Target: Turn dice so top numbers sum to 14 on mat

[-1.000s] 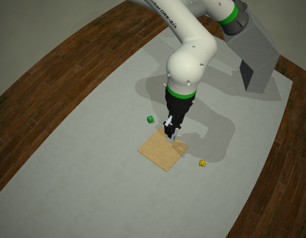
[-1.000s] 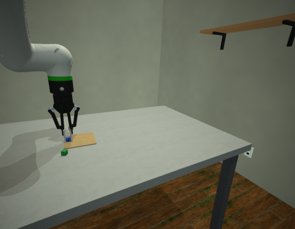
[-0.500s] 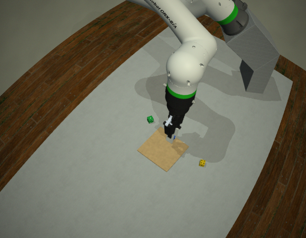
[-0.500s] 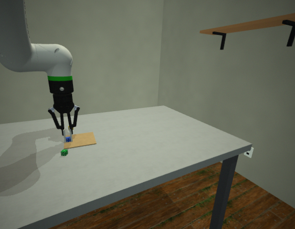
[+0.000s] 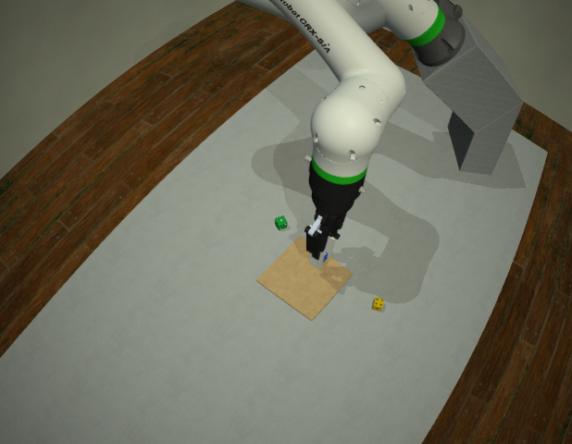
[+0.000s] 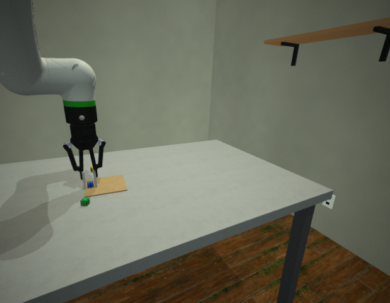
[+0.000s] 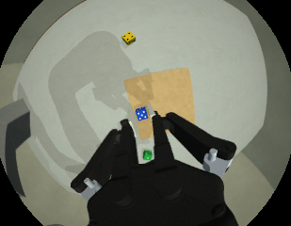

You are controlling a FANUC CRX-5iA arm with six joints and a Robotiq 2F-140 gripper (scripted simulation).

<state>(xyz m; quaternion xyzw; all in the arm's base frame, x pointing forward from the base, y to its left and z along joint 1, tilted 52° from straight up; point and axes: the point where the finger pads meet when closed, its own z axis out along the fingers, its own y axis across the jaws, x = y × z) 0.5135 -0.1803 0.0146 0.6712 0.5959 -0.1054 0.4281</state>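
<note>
Right now the blue die is 3 cm below my hand. Also, from my hand: yellow die: 6 cm ahead, 14 cm to the left, 3 cm below; green die: 5 cm behind, 10 cm to the right, 3 cm below; tan mat: 5 cm ahead, 1 cm to the right, 4 cm below.
</note>
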